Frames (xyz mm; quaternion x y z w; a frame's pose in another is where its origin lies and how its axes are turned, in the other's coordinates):
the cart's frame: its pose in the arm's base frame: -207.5 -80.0 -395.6 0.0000 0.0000 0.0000 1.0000
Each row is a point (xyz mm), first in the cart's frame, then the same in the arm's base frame.
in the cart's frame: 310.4 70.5 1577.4
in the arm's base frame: 102.9 -9.5 1181.8
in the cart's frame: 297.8 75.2 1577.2
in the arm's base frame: 90.3 -4.8 1181.6
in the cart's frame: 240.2 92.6 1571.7
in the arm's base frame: 32.7 12.6 1176.1
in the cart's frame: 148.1 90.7 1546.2
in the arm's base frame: -59.4 10.7 1150.6
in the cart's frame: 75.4 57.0 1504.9
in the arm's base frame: -132.1 -23.0 1109.3
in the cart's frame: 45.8 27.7 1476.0
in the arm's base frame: -161.7 -52.3 1080.4
